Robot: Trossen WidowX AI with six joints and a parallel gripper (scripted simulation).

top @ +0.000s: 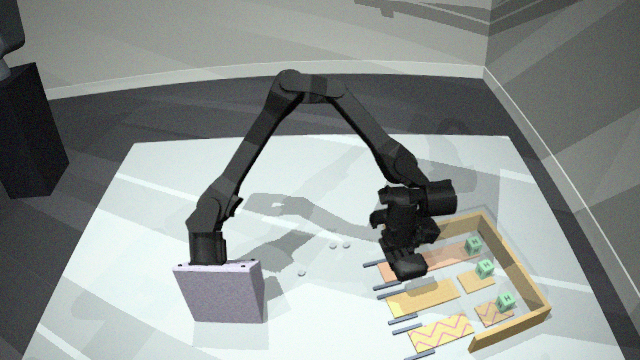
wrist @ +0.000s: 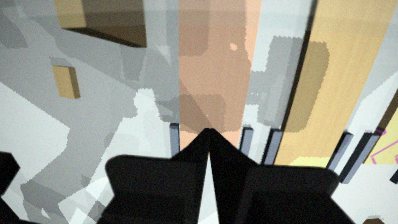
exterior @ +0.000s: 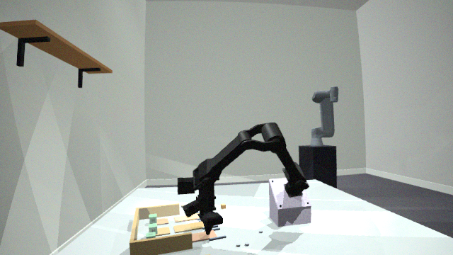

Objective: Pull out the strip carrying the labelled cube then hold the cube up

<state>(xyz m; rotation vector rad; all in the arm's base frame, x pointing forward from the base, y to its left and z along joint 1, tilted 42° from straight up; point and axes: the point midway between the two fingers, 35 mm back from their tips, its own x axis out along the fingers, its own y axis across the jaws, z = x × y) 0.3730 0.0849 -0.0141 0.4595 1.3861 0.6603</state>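
Right now the salmon strip is 9 cm ahead of my gripper tip and 1 cm to the left of it. From my gripper tip the other things lie so: small tan block (27 cm to the right, 10 cm behind).
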